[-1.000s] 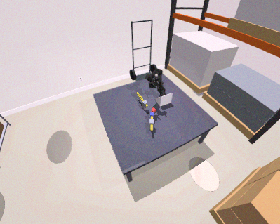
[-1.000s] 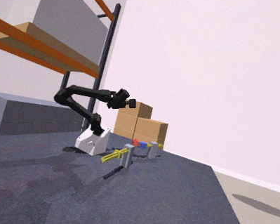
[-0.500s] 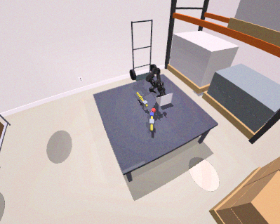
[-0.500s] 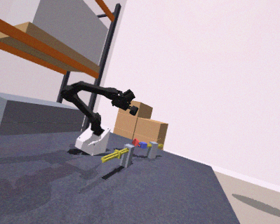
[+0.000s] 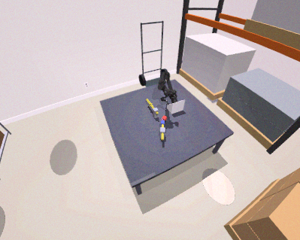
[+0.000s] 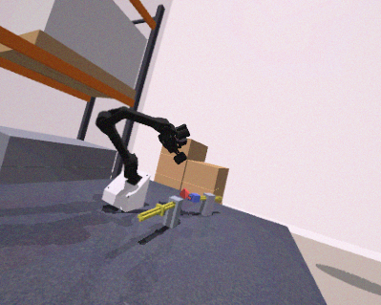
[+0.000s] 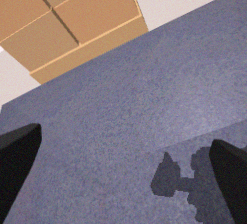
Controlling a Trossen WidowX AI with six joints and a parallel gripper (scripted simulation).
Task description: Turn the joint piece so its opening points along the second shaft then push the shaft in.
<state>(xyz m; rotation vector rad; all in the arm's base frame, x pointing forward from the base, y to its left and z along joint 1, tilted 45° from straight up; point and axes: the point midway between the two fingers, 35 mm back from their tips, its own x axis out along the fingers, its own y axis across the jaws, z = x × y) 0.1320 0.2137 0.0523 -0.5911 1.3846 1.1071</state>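
My gripper tip is 19 cm above the red joint piece, 10 cm short of it and 3 cm to the right of it.
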